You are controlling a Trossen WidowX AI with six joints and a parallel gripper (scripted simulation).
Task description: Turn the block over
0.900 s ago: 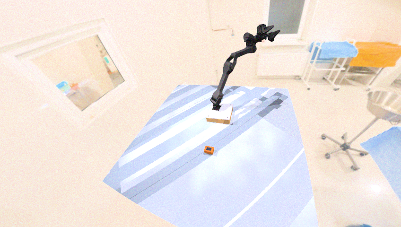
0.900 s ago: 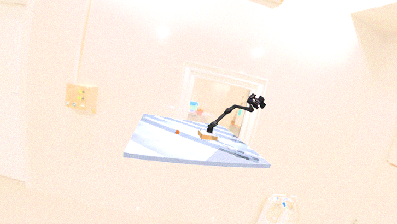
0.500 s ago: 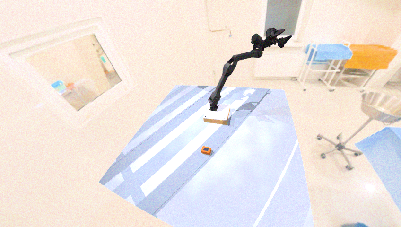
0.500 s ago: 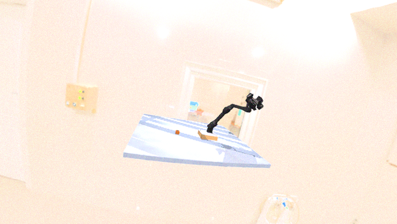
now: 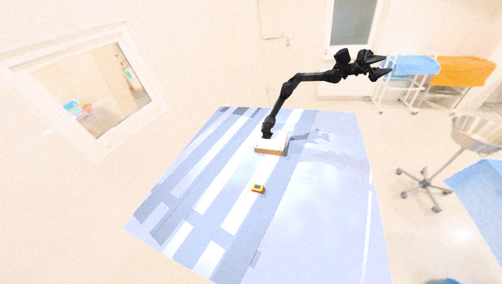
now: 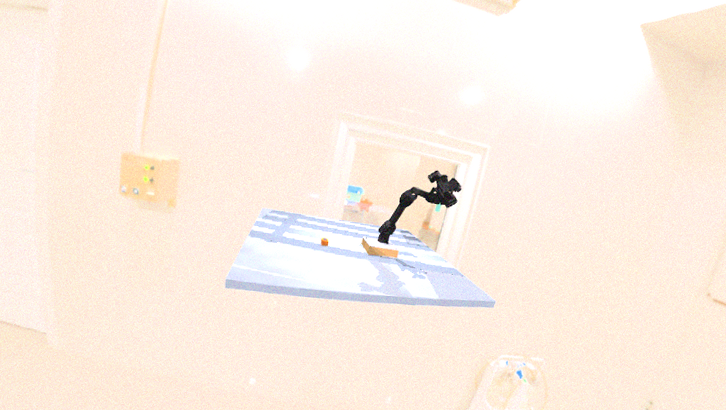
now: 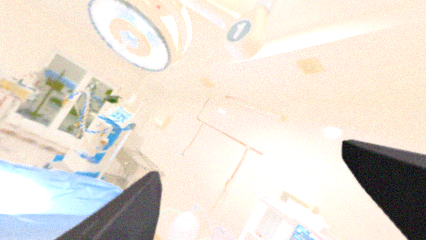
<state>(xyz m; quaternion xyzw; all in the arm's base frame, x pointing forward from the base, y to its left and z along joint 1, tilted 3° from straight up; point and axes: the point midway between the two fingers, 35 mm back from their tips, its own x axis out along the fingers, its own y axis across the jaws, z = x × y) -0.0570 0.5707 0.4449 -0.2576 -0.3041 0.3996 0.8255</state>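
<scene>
My gripper tip is 440 mm short of the orange block, 500 mm to the left of it and 510 mm above it.
</scene>
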